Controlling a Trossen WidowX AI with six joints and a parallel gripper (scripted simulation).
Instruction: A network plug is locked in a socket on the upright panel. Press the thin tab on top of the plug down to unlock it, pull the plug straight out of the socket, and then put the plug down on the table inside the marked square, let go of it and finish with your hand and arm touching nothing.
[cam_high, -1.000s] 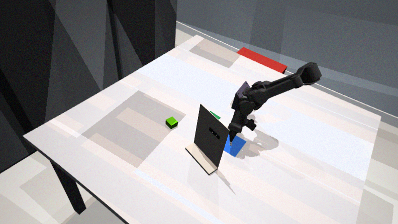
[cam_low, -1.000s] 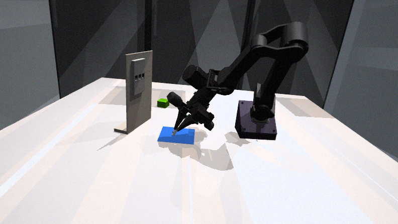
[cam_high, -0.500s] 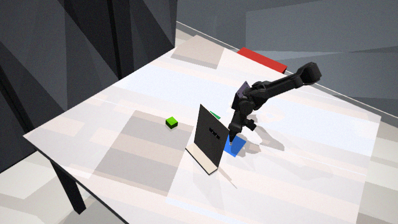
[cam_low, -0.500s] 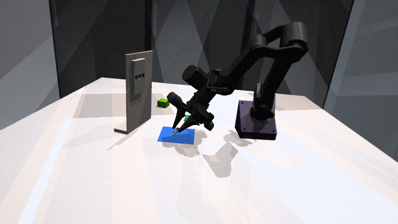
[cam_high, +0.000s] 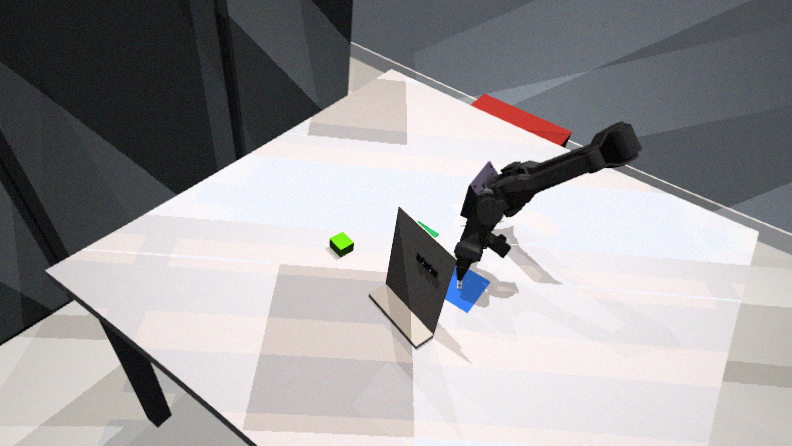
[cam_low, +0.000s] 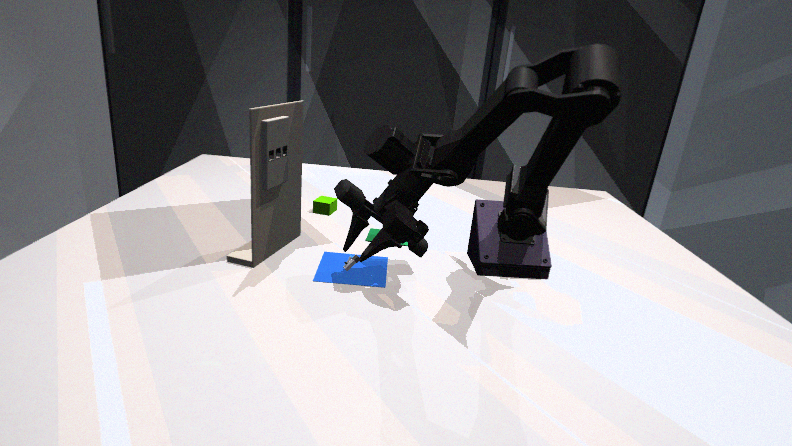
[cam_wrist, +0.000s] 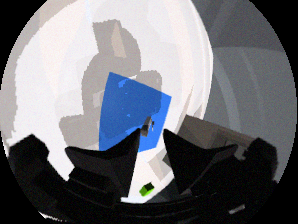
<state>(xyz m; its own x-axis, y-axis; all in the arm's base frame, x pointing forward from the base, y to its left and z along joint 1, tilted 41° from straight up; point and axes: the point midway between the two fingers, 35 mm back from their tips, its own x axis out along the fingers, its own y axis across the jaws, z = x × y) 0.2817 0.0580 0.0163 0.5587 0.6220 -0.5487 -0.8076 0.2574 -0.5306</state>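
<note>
Right now my gripper tip is 1 cm above the white network plug. Round my gripper tip: green flat patch (8 cm behind, 16 cm to the right, 2 cm below); upright panel (15 cm ahead, 5 cm to the right, 9 cm above); blue square (2 cm below).
</note>
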